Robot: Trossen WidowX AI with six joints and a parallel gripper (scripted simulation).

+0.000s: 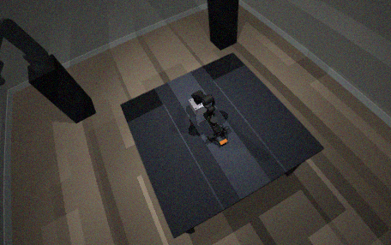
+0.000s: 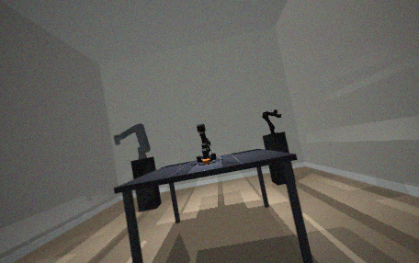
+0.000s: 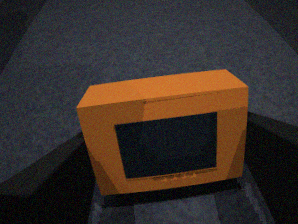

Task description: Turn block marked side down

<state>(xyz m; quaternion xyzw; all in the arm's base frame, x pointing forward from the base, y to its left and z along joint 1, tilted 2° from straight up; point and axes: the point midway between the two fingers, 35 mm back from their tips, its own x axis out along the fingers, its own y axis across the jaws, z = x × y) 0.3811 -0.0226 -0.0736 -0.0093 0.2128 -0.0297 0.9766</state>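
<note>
Right now my gripper tip is 1 cm past the orange block.
</note>
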